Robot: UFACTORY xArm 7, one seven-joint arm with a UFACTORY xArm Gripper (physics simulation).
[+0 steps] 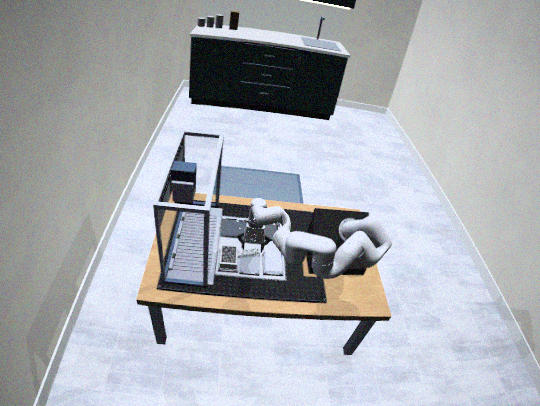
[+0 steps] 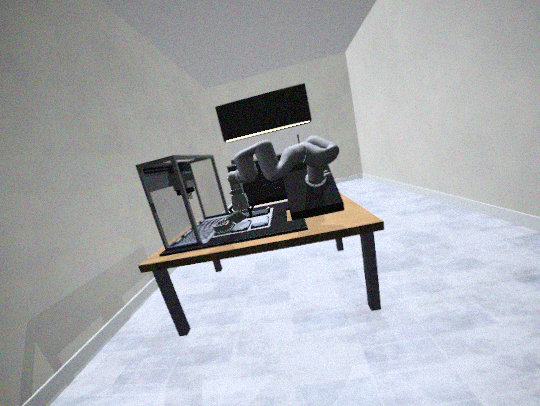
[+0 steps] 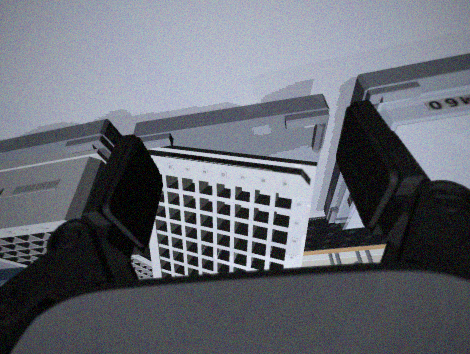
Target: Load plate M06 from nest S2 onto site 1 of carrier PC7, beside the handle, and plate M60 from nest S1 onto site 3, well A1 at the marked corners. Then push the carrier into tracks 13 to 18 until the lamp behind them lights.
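Frame: origin at the arm's base, x right, y ahead, z up, level; metres.
Seen in the pictures: gripper, fingertip midpoint: [image 1: 252,250] [image 2: 244,219] [image 3: 242,145]; arm's base, link origin: [image 1: 349,230] [image 2: 315,179].
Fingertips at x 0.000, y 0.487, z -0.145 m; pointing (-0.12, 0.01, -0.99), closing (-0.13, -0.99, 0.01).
Pixels of each thing's top centre, then the offset from my fingertips to it. "*": a spot on its surface instead.
- grey nest, top centre: [image 3: 244,201] [image 1: 250,261] [image 2: 241,224] dx -0.070, dy +0.016, dz -0.010 m
- paler plate, top centre: [image 3: 429,185] [image 1: 273,261] [image 2: 259,219] dx -0.075, dy -0.100, dz -0.002 m
- dark-blue-topped unit, surface spot: [image 1: 183,171] * dx +0.058, dy +0.341, dz +0.429 m
My gripper [image 1: 253,245] [image 2: 240,214] [image 3: 242,145] is open, low over the nest row, its fingers on either side of the middle plate. This white welled plate [image 1: 249,265] [image 3: 225,210], apparently M06, looks tilted and out of its seat in the grey nest [image 3: 215,127], whose floor shows past its edge. Its label does not show. The left finger is close to its edge; contact is unclear. A paler plate [image 1: 273,261] [image 3: 440,140] lies to the right; its upside-down, partly cut-off label appears to read M60. A grey piece behind the nests [image 1: 231,227] may be carrier PC7. The lamp cannot be made out.
Left of the middle plate stands a third, darker plate [image 1: 228,254] [image 3: 35,192]. The slatted track deck [image 1: 191,245] lies at the left inside an open frame [image 1: 221,155] [image 2: 151,205]. A dark-blue-topped unit [image 1: 183,171] hangs there. The arm's dark base block [image 2: 312,197] is at the right.
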